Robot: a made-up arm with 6 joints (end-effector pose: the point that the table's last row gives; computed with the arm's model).
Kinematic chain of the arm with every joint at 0, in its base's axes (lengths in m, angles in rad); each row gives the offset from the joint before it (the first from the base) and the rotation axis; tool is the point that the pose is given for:
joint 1: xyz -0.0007 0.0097 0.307 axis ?
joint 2: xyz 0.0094 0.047 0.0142 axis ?
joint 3: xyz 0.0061 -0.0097 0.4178 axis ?
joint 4: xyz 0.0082 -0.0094 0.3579 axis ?
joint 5: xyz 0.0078 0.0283 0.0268 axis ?
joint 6: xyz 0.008 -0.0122 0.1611 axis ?
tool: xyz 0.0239 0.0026 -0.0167
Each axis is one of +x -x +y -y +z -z.
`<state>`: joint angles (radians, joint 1 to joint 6).
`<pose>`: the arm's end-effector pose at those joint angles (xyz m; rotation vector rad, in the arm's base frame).
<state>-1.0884 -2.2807 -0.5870 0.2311 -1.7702 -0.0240</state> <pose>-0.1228 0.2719 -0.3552 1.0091 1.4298 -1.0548</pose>
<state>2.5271 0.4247 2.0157 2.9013 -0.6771 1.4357</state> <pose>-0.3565 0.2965 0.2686 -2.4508 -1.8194 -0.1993</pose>
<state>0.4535 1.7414 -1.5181 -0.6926 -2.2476 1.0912</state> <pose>0.3317 0.3175 0.5563 -1.3801 -1.6354 0.6669</pose>
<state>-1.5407 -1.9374 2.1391 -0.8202 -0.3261 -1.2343</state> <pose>0.0301 0.2980 0.6959 0.3097 0.1124 2.6951</pose>
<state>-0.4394 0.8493 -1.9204 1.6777 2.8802 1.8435</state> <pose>0.1148 0.0323 0.6795 0.4660 2.0284 0.1039</pose>
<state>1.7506 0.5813 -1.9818 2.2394 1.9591 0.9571</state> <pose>-0.0945 -0.0897 0.6174 -2.4551 -0.6616 1.0934</pose>
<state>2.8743 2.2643 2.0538 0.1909 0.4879 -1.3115</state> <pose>0.1594 -0.0744 -0.0539 1.5131 0.6203 1.3089</pose>
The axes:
joint 1: +z
joint 2: +y
joint 3: +y
joint 4: +z
joint 5: +y
joint 6: +z

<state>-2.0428 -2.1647 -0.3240 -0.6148 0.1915 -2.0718</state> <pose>0.3141 0.6193 -0.3061 -0.8390 2.3629 0.8547</pose>
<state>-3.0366 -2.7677 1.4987 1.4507 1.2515 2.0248</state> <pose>0.5815 -0.1045 0.0534 1.1214 0.8027 -0.4044</pose>
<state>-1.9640 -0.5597 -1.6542 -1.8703 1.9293 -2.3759</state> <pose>0.0726 0.4750 0.4444 -2.2074 -0.1930 2.1920</pose>
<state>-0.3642 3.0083 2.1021 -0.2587 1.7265 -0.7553</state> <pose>-0.1831 0.0707 0.1746 0.1564 0.6237 -1.1147</pose>
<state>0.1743 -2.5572 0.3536 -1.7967 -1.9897 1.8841</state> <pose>-0.5477 0.0551 -0.1569 -0.8485 -1.0051 -1.6139</pose>
